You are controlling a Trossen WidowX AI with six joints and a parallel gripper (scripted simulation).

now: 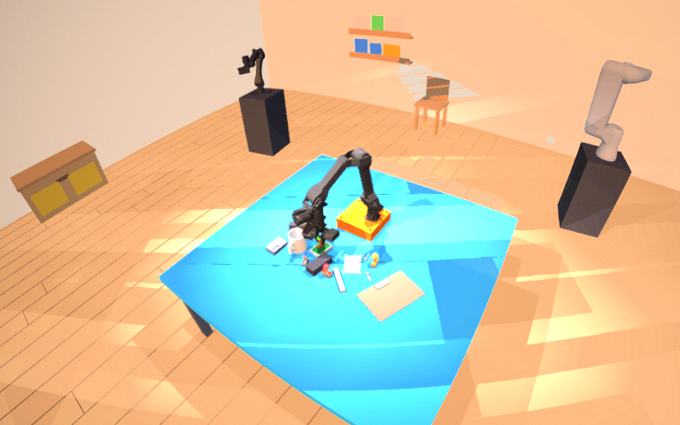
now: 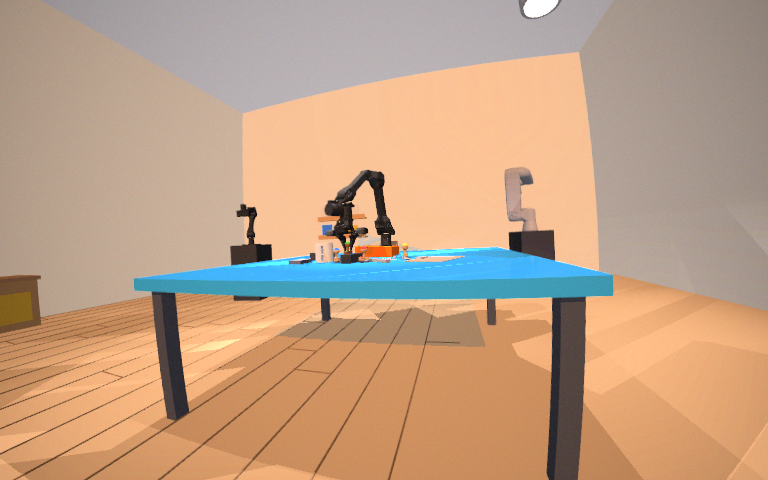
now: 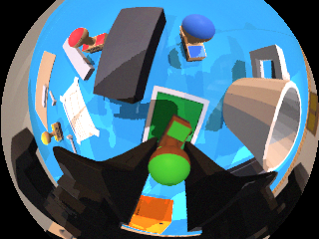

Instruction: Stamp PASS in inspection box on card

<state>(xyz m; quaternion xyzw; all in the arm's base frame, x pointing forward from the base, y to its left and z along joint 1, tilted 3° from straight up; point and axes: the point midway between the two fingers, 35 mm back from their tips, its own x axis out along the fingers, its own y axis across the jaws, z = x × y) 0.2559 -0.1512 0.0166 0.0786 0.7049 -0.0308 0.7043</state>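
The green ink pad is 4 cm below my gripper tip. Round my gripper tip: green-knobbed stamp right at my gripper tip; then white mug 4 cm ahead, 10 cm to the right, 1 cm below; then dark block 9 cm ahead, 4 cm to the left, 3 cm below.
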